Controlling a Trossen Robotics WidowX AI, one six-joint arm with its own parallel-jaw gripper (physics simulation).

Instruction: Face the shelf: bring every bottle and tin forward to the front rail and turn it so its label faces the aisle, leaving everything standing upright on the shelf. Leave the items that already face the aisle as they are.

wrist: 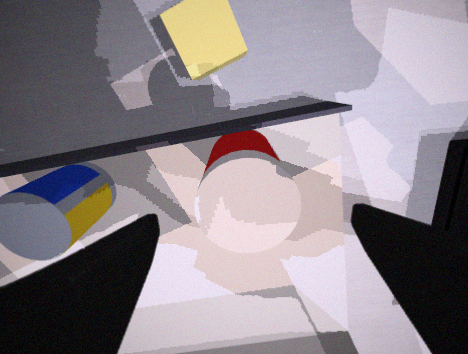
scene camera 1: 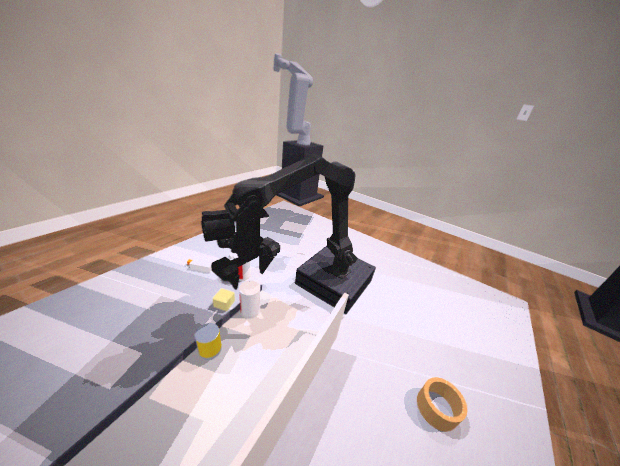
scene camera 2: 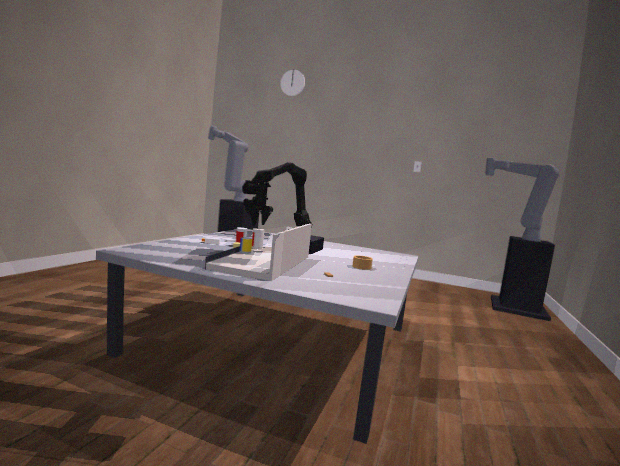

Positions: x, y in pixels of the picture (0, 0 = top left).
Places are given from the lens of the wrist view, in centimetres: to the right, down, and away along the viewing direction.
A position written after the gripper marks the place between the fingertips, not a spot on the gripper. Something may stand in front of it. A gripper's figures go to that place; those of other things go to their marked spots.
gripper [wrist: 254, 217]: 1, 2, 11
yellow block [wrist: 206, 43]: -2, -10, 18
dark front rail [wrist: 324, 108]: 7, -5, 19
white shelf tray [wrist: 195, 289]: -4, 13, 28
The marked spots on the white shelf tray and the yellow block are 25 cm apart.
